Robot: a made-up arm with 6 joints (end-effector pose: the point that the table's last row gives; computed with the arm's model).
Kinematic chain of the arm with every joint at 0, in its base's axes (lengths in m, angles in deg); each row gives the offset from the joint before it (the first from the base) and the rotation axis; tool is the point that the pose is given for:
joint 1: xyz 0 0 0.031 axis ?
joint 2: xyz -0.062 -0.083 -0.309 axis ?
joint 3: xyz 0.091 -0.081 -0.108 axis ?
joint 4: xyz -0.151 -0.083 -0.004 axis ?
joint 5: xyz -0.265 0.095 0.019 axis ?
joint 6: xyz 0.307 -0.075 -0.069 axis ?
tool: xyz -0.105 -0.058 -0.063
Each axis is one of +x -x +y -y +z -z.
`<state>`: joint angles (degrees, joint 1 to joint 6).
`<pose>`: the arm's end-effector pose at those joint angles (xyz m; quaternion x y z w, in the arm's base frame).
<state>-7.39 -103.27 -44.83 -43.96 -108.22 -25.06</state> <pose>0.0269 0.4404 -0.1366 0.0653 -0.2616 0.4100 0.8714</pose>
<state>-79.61 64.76 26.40 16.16 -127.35 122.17</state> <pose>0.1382 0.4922 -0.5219 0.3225 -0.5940 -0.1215 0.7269</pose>
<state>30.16 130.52 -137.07 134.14 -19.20 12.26</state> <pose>0.1886 -0.1850 -0.0043 0.0350 0.6165 0.7786 0.1115</pose>
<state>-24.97 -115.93 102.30 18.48 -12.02 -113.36</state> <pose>0.1131 -0.0443 -0.4146 0.0723 -0.4238 -0.8989 0.0849</pose>
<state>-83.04 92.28 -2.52 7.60 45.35 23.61</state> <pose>-0.4025 0.2609 0.0427 -0.7629 0.1309 -0.5127 0.3715</pose>
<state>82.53 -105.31 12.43 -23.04 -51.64 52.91</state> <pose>-0.2564 -0.1203 -0.1979 0.8772 0.1067 0.3762 0.2785</pose>
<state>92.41 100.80 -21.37 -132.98 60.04 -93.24</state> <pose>0.2660 -0.3727 -0.2532 0.1014 -0.9136 -0.1449 0.3662</pose>
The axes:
joint 1: +z
joint 2: -x
joint 3: +y
joint 4: +x
joint 5: -z
joint 6: -y

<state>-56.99 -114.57 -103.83 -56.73 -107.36 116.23</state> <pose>0.5532 -0.3801 -0.0927 -0.4178 -0.8588 -0.2381 0.1767</pose>
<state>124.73 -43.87 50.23 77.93 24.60 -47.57</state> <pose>0.3395 -0.0646 -0.3595 0.2707 -0.9488 -0.1625 0.0051</pose>
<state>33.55 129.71 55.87 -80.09 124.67 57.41</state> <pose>-0.5589 0.2527 -0.3267 0.4959 0.5211 -0.2996 0.6267</pose>
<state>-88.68 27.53 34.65 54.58 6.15 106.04</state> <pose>-0.2709 0.0776 -0.4155 -0.4616 -0.3737 -0.7431 0.3084</pose>
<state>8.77 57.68 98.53 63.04 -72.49 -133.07</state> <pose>0.4217 -0.0280 -0.2158 0.1582 0.9675 0.1752 0.0906</pose>
